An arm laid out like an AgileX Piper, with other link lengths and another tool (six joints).
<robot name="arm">
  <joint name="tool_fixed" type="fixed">
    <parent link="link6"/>
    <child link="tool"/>
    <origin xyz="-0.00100 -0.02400 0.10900" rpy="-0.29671 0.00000 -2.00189"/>
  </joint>
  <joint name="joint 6" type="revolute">
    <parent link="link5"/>
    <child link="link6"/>
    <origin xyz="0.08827 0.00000 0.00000" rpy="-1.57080 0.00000 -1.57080"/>
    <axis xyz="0 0 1"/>
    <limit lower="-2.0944" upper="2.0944"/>
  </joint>
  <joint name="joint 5" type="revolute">
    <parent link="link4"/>
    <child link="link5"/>
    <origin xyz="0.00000 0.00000 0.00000" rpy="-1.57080 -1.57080 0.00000"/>
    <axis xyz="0 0 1"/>
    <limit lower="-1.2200" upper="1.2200"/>
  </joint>
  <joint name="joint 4" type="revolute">
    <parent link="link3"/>
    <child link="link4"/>
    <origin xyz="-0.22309 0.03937 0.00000" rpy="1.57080 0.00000 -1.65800"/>
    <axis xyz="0 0 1"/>
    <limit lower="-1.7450" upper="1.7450"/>
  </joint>
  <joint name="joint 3" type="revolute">
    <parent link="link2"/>
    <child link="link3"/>
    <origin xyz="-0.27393 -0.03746 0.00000" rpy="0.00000 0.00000 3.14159"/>
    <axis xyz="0 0 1"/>
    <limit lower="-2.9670" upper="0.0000"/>
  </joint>
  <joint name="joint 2" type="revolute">
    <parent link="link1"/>
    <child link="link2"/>
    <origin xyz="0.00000 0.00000 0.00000" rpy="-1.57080 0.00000 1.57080"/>
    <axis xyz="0 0 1"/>
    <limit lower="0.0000" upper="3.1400"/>
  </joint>
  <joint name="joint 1" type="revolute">
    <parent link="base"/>
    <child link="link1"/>
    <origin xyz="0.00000 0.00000 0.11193" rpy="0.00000 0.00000 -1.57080"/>
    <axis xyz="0 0 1"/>
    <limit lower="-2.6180" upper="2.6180"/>
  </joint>
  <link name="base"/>
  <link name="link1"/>
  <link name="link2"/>
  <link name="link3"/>
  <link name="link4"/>
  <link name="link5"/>
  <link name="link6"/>
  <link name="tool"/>
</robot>
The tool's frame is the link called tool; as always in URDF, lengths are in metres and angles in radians.
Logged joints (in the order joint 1, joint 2, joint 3, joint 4, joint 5, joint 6), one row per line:
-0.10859, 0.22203, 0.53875, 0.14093, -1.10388, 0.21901
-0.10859, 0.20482, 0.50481, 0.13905, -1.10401, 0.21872
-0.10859, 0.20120, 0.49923, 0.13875, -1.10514, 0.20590
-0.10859, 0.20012, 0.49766, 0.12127, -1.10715, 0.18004
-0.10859, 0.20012, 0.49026, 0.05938, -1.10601, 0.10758
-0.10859, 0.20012, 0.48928, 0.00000, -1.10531, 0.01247
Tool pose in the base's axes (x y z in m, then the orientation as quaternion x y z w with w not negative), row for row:
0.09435, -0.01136, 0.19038, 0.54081, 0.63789, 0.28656, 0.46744
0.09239, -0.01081, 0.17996, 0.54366, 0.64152, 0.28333, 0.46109
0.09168, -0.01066, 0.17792, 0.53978, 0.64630, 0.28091, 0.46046
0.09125, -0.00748, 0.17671, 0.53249, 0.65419, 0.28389, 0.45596
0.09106, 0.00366, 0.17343, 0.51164, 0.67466, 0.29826, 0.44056
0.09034, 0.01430, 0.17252, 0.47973, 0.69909, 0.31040, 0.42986
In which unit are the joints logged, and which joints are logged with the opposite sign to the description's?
The joints are logged in radians. Opposite sign: joint 3, joint 4, joint 5.
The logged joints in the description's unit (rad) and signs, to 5 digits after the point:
-0.10859, 0.22203, -0.53875, -0.14093, 1.10388, 0.21901
-0.10859, 0.20482, -0.50481, -0.13905, 1.10401, 0.21872
-0.10859, 0.20120, -0.49923, -0.13875, 1.10514, 0.20590
-0.10859, 0.20012, -0.49766, -0.12127, 1.10715, 0.18004
-0.10859, 0.20012, -0.49026, -0.05938, 1.10601, 0.10758
-0.10859, 0.20012, -0.48928, 0.00000, 1.10531, 0.01247

